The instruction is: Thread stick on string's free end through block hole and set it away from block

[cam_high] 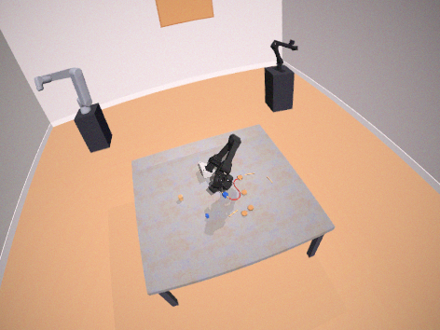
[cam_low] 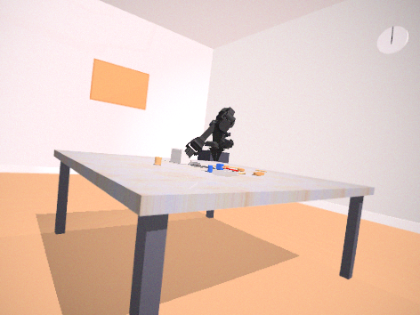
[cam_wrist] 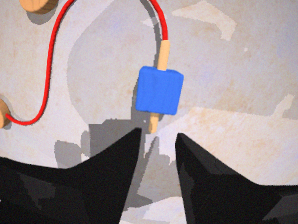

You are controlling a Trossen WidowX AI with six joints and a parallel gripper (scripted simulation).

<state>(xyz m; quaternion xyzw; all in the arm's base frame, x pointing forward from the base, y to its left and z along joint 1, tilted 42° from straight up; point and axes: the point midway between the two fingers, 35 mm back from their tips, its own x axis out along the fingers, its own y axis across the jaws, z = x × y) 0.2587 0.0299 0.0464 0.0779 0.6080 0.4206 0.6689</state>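
The blue block is 20 mm ahead of my gripper tip, 20 mm to the left of it and 30 mm below it. From my gripper tip the other things lie so: round wooden button (120 mm behind, 170 mm to the left, 40 mm below); wooden block (50 mm behind, 310 mm to the right, 20 mm below); short stick (140 mm behind, 240 mm to the left, 40 mm below).
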